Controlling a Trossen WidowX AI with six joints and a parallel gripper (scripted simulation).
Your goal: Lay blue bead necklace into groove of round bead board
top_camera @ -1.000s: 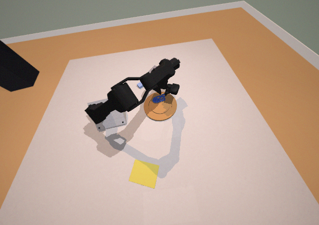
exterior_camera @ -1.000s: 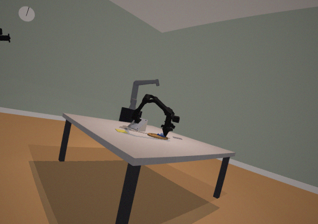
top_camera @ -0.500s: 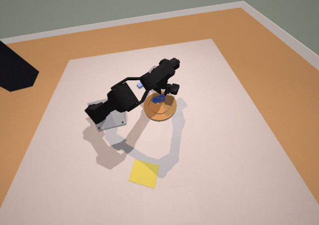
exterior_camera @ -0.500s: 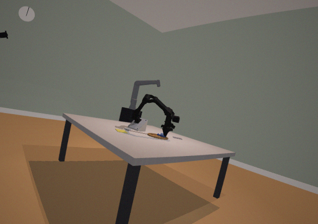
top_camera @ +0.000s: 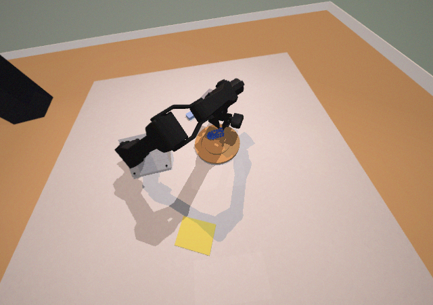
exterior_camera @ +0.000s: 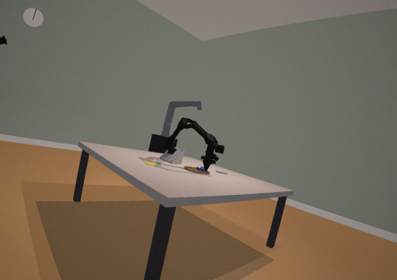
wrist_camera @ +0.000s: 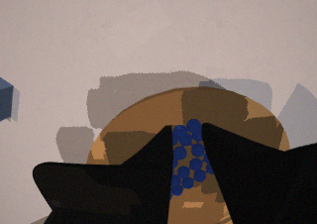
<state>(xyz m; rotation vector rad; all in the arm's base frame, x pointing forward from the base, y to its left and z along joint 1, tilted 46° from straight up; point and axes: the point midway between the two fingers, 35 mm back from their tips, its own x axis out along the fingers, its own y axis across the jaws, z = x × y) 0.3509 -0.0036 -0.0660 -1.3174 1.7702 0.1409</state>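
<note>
Now: the round bead board 6 cm to the right of my gripper tip, 4 cm behind it and 1 cm below it. From my gripper tip the other things lie so: yellow square patch 39 cm to the right, 20 cm behind, 1 cm below; then flat grey tile 24 cm to the left, 1 cm below; then light blue cube 14 cm to the left, 13 cm behind, 1 cm below.
</note>
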